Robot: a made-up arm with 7 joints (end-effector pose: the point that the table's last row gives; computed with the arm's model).
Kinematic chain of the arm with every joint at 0, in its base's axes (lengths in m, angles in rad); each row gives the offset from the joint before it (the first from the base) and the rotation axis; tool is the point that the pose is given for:
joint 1: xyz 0 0 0.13 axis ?
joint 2: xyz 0.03 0 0.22 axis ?
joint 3: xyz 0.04 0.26 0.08 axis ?
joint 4: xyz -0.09 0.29 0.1 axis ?
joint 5: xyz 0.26 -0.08 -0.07 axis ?
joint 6: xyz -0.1 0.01 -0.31 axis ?
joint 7: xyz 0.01 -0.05 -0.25 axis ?
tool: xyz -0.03 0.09 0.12
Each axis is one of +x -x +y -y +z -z.
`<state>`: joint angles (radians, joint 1 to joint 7).
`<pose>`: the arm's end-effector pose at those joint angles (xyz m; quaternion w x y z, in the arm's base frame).
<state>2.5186 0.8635 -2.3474 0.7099 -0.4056 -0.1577 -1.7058</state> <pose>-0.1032 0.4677 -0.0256 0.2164 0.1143 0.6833 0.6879</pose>
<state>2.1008 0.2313 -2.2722 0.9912 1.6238 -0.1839 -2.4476</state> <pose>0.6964 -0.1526 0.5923 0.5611 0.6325 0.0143 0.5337</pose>
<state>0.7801 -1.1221 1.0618 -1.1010 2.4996 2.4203 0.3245</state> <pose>0.0916 0.1307 0.0890 0.8364 0.2108 -0.4450 0.2408</pose>
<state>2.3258 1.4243 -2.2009 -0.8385 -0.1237 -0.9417 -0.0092</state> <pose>-0.1830 0.1842 0.1095 0.4553 0.0801 0.8648 0.1959</pose>
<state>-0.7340 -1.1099 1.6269 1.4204 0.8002 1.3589 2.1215</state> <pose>0.6369 -0.1310 1.1033 0.5187 -0.3609 -0.0510 0.7734</pose>
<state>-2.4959 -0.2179 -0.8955 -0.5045 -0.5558 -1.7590 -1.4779</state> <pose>-0.0642 -0.1519 0.0237 0.6000 -0.2679 0.7185 0.2281</pose>
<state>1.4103 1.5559 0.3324 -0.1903 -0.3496 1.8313 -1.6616</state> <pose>-0.0039 0.5158 -0.4820 0.4358 -0.1698 0.6360 0.6138</pose>
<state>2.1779 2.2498 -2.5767 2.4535 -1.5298 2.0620 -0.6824</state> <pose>0.1980 0.1535 -0.0275 0.6276 0.0030 -0.5804 -0.5189</pose>
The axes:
joint 1: -x
joint 2: -y
joint 3: +x
joint 4: +z
joint 5: -y
joint 6: +x
joint 7: -y

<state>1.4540 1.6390 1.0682 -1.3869 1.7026 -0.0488 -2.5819</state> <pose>0.4196 0.2986 0.2975 0.9787 0.0101 0.1802 0.0983</pose>
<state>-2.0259 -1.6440 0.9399 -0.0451 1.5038 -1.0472 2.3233</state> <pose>-0.1180 0.2803 0.6357 0.7333 0.2110 -0.5478 -0.3430</pose>
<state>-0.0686 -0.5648 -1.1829 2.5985 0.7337 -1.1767 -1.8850</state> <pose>-0.7374 0.3367 -0.0950 0.2500 -0.6222 0.3362 0.6613</pose>
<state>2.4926 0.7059 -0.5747 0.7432 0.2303 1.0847 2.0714</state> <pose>0.3600 -0.5936 0.0461 0.5061 -0.2000 -0.1930 0.8165</pose>
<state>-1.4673 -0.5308 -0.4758 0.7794 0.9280 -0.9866 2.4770</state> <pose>0.3221 0.5769 0.5635 0.1245 -0.1506 0.9456 0.2602</pose>
